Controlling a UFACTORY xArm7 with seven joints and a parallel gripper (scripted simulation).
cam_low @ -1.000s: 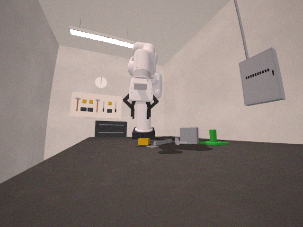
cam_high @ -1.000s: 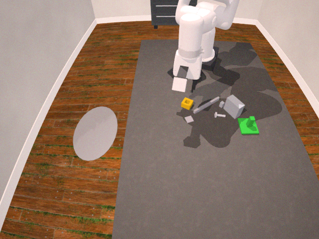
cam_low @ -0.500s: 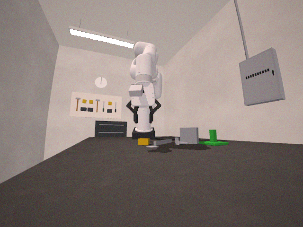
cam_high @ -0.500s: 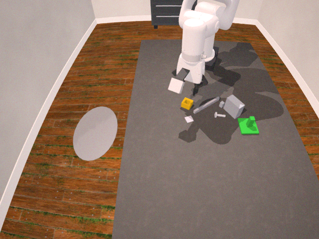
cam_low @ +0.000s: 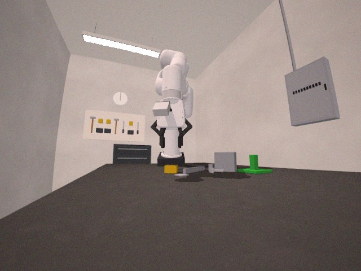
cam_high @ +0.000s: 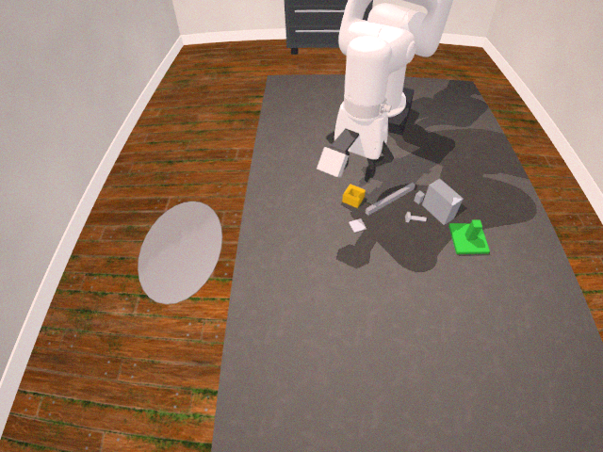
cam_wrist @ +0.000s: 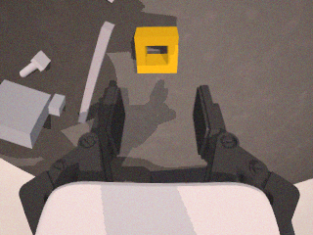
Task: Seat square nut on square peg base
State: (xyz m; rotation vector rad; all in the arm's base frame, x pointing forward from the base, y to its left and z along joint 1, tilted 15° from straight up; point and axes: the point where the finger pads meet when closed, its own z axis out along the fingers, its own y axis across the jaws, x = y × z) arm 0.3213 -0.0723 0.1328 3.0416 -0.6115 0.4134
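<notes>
Now: the grey block 210 mm to the left of my hand, 70 mm below it and 20 mm ahead of it. The rest, counted from my hand: bolt (140 mm to the left, 90 mm below, 50 mm ahead); flat square (100 mm below, 80 mm ahead, 10 mm to the left); grey bar (90 mm to the left, 90 mm below).
</notes>
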